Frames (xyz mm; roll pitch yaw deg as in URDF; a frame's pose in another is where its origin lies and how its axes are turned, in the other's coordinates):
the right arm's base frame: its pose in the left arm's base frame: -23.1 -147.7 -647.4 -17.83 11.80 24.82
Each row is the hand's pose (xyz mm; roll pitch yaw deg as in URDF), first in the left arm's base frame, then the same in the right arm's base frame.
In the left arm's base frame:
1: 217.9 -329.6 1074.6 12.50 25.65 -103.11
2: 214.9 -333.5 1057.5 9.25 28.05 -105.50
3: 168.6 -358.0 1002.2 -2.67 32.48 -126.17
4: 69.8 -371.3 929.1 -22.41 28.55 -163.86
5: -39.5 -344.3 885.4 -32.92 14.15 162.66
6: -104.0 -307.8 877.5 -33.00 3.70 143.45
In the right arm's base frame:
1: -212.8 -778.5 1550.8 9.60 46.80 -131.53
2: -213.5 -775.3 1533.4 4.90 49.06 -134.94
3: -253.4 -758.1 1470.8 -18.41 50.29 -163.42
4: -331.7 -702.2 1393.1 -46.33 35.02 156.71
5: -408.8 -616.6 1356.8 -54.19 9.70 131.53
6: -449.5 -554.2 1359.5 -51.65 -6.60 117.25

